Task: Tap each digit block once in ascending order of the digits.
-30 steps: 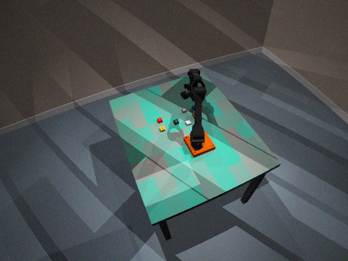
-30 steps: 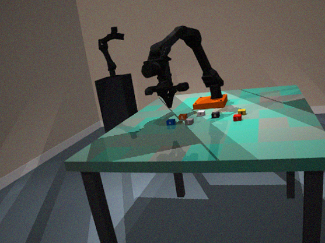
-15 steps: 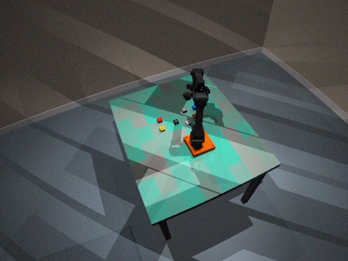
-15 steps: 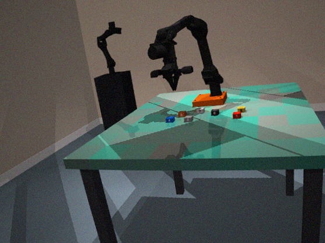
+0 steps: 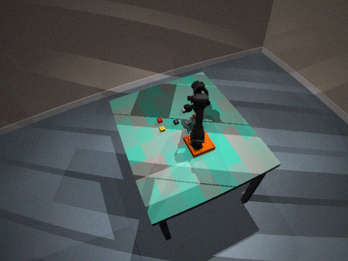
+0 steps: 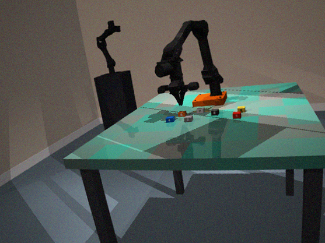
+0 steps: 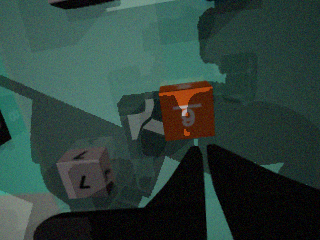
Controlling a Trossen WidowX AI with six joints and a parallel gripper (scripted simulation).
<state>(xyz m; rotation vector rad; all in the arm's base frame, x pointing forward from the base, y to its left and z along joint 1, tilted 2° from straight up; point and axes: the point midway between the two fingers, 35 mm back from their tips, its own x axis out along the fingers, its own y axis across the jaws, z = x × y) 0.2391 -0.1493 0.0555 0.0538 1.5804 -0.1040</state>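
The orange block lies 1 cm ahead of my gripper tip and 4 cm below it. Round my gripper tip: blue block: 9 cm ahead, 4 cm to the right, 4 cm below; then white block: 2 cm behind, 9 cm to the left, 4 cm below; then grey block: 11 cm ahead, 5 cm to the left, 4 cm below.
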